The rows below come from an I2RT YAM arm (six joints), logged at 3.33 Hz.
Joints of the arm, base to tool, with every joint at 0 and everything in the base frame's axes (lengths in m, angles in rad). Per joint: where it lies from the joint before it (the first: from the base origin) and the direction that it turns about. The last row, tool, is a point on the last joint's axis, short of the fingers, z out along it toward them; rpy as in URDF.
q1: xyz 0 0 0.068 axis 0 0 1
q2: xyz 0.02 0.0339 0.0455 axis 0 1 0
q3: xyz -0.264 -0.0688 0 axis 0 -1 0
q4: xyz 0.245 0.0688 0.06 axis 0 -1 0
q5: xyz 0.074 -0.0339 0.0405 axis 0 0 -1
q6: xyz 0.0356 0 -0.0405 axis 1 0 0
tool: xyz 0 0 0 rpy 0 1.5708 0
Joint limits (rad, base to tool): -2.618..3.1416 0..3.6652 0..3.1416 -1.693..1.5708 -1.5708..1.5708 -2.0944..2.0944
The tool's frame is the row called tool.
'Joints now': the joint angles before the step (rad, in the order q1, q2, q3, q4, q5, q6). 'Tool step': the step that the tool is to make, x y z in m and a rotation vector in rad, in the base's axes. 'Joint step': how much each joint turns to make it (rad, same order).
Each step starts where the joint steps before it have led.
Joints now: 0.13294, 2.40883, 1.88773, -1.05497, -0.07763, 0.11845
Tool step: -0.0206, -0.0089, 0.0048, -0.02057, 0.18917, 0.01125
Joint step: -0.01402, -0.00621, -0.00020, -0.19826, -0.00078, -0.02548
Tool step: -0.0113, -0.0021, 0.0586, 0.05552, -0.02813, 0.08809
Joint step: -0.00458, -0.11534, 0.03730, -0.12785, -0.03395, -0.10109
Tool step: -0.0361, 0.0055, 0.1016, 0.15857, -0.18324, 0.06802
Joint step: 0.01287, -0.25242, 0.00759, -0.07043, -0.13045, -0.06647
